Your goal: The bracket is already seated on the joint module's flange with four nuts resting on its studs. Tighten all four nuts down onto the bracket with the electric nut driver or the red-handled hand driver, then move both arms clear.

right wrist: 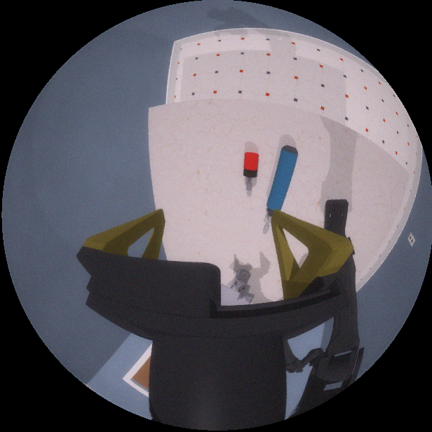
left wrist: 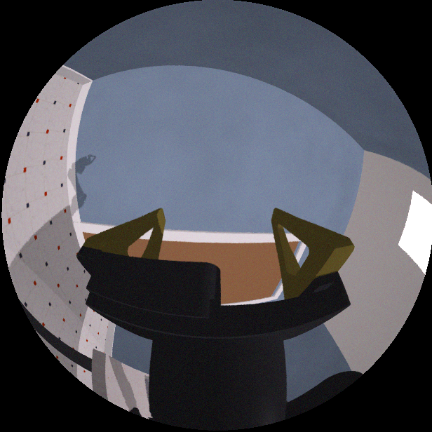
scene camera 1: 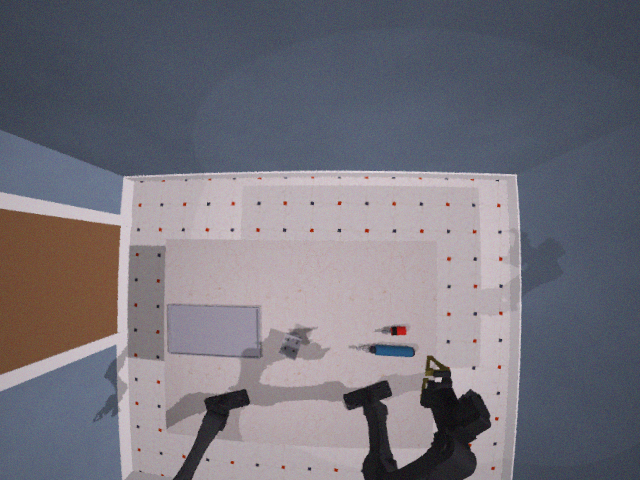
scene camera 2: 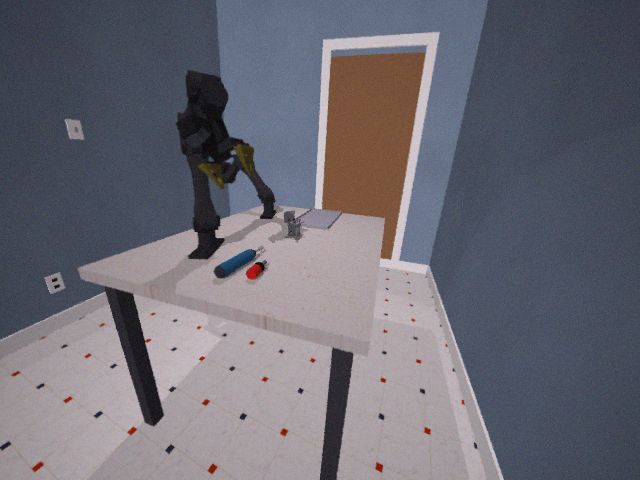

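Seen in the pictures: right gripper, fingertip midpoint: [scene camera 1: 427, 367] [scene camera 2: 236, 182]; left arm's base at its link origin: [scene camera 1: 227, 401] [scene camera 2: 268, 214]; right arm's base at its link origin: [scene camera 1: 367, 394] [scene camera 2: 208, 248].
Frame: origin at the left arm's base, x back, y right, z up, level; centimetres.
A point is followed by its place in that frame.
The joint module with its bracket [scene camera 1: 290, 346] {x -18.5, y 36.5, z 6.6 cm} stands near the middle of the table; it also shows in scene camera 2 [scene camera 2: 292, 225] {x -18.6, y 40.1, z 5.3 cm} and low in the right wrist view [right wrist: 241, 282]. The nuts are too small to make out. The blue electric nut driver [scene camera 1: 391, 350] {x -4.6, y 74.7, z 3.9 cm} lies on the table to its right, with the short red-handled hand driver [scene camera 1: 396, 330] {x -11.6, y 79.1, z 3.2 cm} just beyond it. My right gripper [scene camera 1: 431, 373] {x -6.8, y 81.0, z 28.5 cm} is open and empty, raised above the table near the blue driver's handle end. My left gripper [left wrist: 219, 209] is open and empty, raised and facing the wall and door.
A flat grey plate [scene camera 1: 213, 330] {x -31.9, y 3.9, z 0.4 cm} lies on the table left of the module. Both arm bases [scene camera 1: 228, 402] {x -1.2, y 2.9, z 4.2 cm} [scene camera 1: 368, 395] {x 9.6, y 60.6, z 5.9 cm} stand at the table's near edge. A brown door [scene camera 2: 372, 143] is behind the table's far end.
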